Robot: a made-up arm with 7 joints. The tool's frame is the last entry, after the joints.
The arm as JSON. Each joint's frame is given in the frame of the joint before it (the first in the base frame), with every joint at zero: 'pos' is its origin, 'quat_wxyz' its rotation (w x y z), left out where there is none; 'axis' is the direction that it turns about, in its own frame. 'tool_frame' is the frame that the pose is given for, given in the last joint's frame.
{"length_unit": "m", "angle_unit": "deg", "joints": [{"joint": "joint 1", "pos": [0.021, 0.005, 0.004], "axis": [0.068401, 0.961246, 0.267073]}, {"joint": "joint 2", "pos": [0.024, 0.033, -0.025], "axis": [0.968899, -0.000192, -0.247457]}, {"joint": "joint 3", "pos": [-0.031, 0.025, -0.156], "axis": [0.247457, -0.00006, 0.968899]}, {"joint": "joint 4", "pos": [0.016, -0.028, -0.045], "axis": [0.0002, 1.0, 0.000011]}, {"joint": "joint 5", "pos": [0.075, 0.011, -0.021], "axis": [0.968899, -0.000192, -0.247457]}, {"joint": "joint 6", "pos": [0.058, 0.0, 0.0], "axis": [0.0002, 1.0, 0.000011]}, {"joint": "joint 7", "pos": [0.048, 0.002, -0.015], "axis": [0.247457, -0.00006, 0.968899]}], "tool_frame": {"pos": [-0.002, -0.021, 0.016], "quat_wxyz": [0.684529, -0.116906, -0.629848, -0.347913]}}
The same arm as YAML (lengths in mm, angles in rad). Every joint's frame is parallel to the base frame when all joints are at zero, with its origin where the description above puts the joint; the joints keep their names.
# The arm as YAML. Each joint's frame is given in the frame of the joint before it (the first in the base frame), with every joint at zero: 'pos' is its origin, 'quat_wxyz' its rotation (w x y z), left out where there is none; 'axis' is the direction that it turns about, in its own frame. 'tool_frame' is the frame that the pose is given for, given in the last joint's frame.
length_unit: mm
angle_unit: rad
joints:
  - joint: joint 1
    pos: [21.0, 5.0, 4.0]
    axis: [0.068403, 0.961235, 0.26711]
  - joint: joint 2
    pos: [24.0, 33.0, -25.0]
    axis: [0.968889, -0.0002, -0.247497]
  - joint: joint 3
    pos: [-31.0, 25.0, -156.0]
    axis: [0.247497, -0.0001, 0.968889]
  - joint: joint 4
    pos: [16.0, -28.0, -45.0]
    axis: [0.0002, 1.0, 0.0]
  - joint: joint 5
    pos: [75.0, 11.0, -21.0]
    axis: [0.968889, -0.0002, -0.247497]
  - joint: joint 6
    pos: [58.0, 0.0, 0.0]
    axis: [0.0002, 1.0, 0.0]
  - joint: joint 7
    pos: [48.0, 2.0, -15.0]
    axis: [0.247497, -0.0001, 0.968889]
tool_frame:
  pos: [-2.0, -21.0, 16.0]
  quat_wxyz: [0.684529, -0.116906, -0.629848, -0.347913]

